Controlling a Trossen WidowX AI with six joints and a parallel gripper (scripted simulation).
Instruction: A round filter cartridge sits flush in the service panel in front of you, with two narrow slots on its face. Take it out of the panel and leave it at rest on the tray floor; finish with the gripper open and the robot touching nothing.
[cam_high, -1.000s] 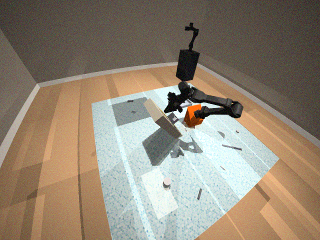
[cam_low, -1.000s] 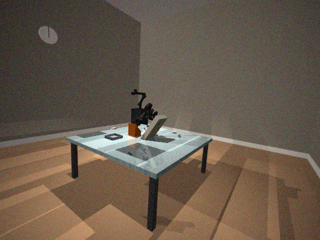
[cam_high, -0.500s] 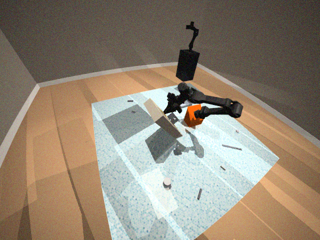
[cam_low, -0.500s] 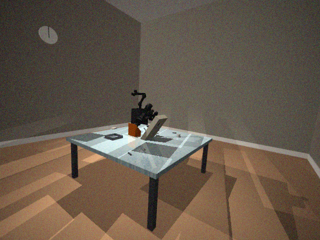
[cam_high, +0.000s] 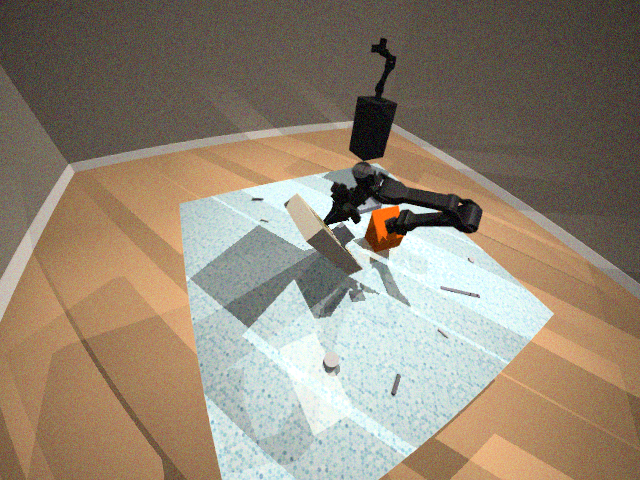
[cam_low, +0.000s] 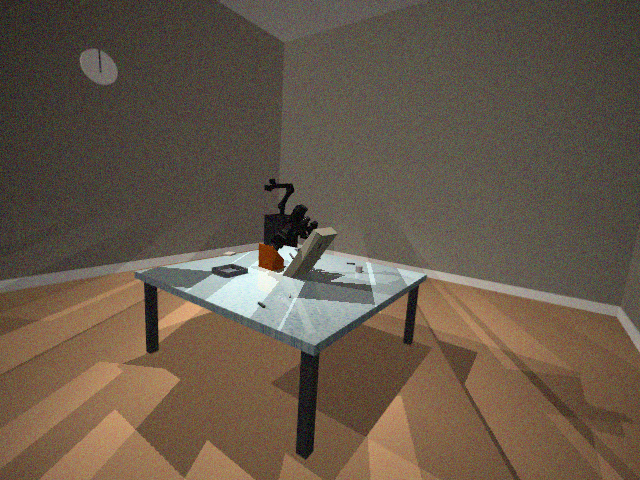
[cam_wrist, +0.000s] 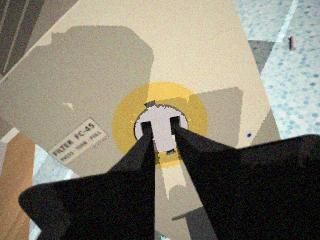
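Right now the round filter cartridge is 20 mm ahead of my gripper tip and 10 mm below it. From my gripper tip the other things lie so: tray 420 mm behind, 270 mm to the right, 220 mm below; service panel 90 mm below, 30 mm behind.
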